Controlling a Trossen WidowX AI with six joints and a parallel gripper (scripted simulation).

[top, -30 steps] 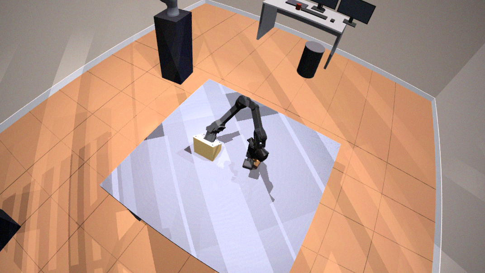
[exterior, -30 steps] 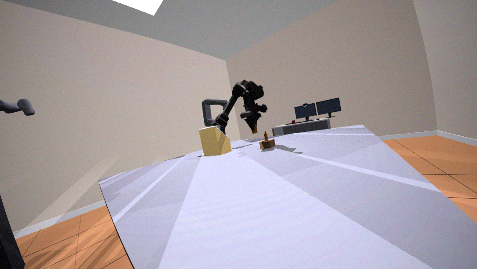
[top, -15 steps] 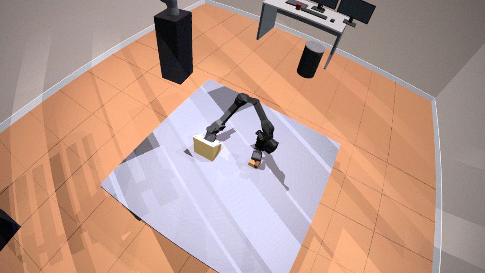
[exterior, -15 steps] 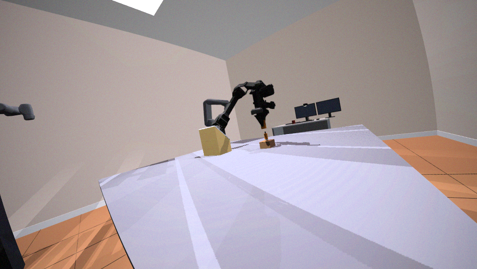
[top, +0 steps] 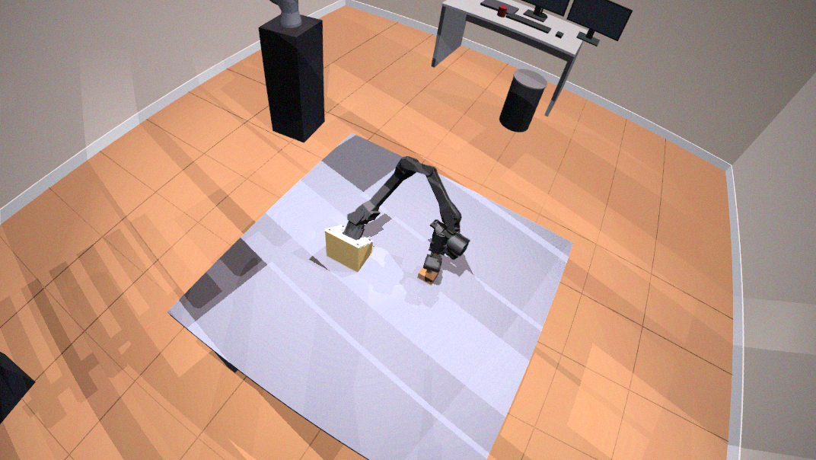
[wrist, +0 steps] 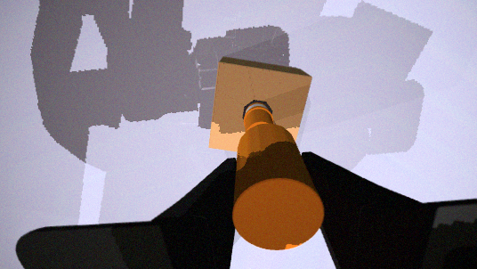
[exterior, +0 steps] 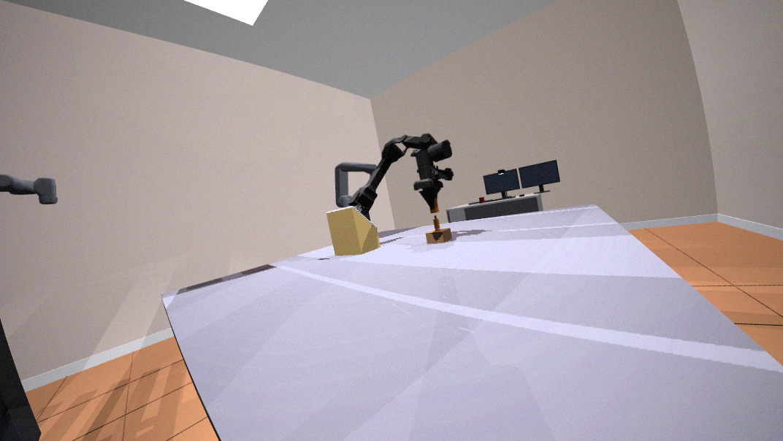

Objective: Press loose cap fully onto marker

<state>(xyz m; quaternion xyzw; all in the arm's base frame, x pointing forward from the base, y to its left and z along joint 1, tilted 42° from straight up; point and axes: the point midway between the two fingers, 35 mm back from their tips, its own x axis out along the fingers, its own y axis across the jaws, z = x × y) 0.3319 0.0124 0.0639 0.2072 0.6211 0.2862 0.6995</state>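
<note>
Right now the holder block is 10 cm below my gripper tip. Also, from my gripper tip: orange cap 1 cm above.
</note>
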